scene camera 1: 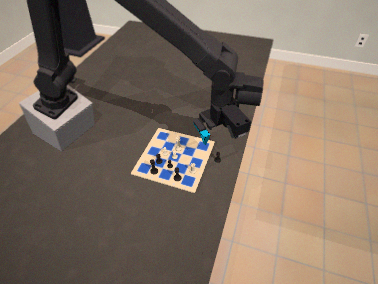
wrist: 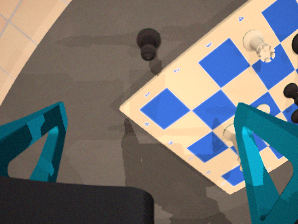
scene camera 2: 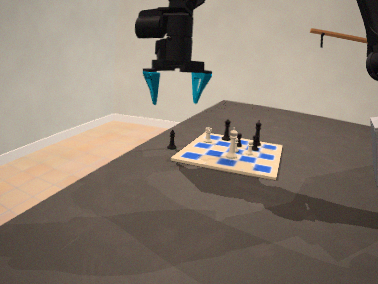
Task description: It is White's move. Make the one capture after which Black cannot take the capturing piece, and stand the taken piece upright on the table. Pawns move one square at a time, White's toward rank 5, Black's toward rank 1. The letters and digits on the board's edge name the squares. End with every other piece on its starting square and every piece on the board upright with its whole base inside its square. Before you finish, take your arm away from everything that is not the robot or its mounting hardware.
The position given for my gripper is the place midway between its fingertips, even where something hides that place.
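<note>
My gripper (scene camera 2: 175,103) (wrist: 150,111). Blue-and-cream chessboard (scene camera 1: 193,150) (wrist: 186,106) (scene camera 2: 264,163).
</note>
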